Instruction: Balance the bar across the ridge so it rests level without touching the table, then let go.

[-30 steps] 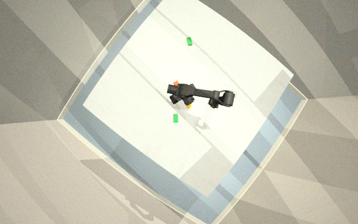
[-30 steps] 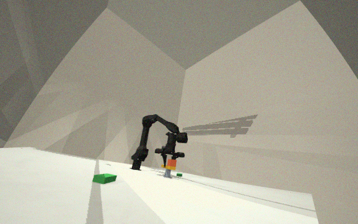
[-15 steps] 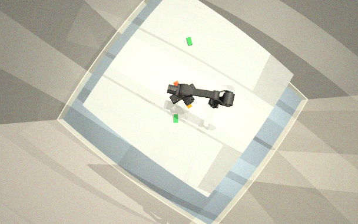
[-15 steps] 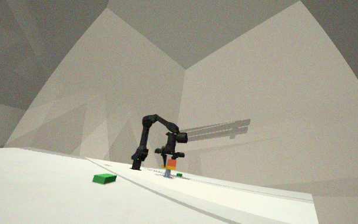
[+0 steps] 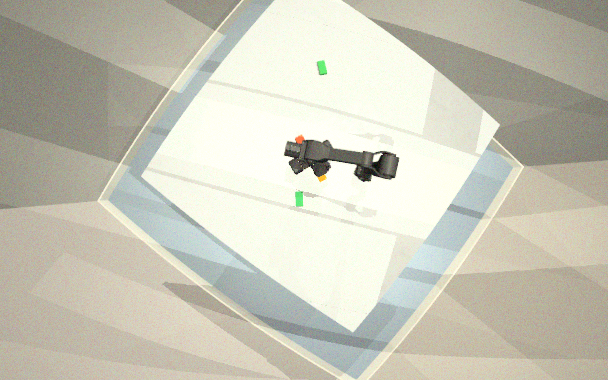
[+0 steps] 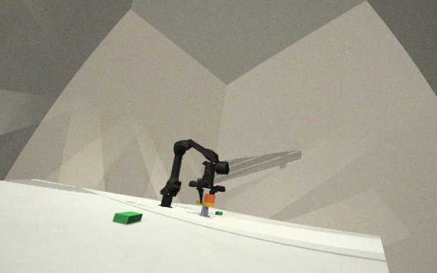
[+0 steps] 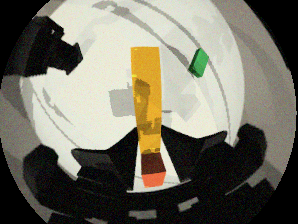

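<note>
My gripper tip is now 3 cm short of the ridge, 1 cm to the left of it and 1 cm above it.
</note>
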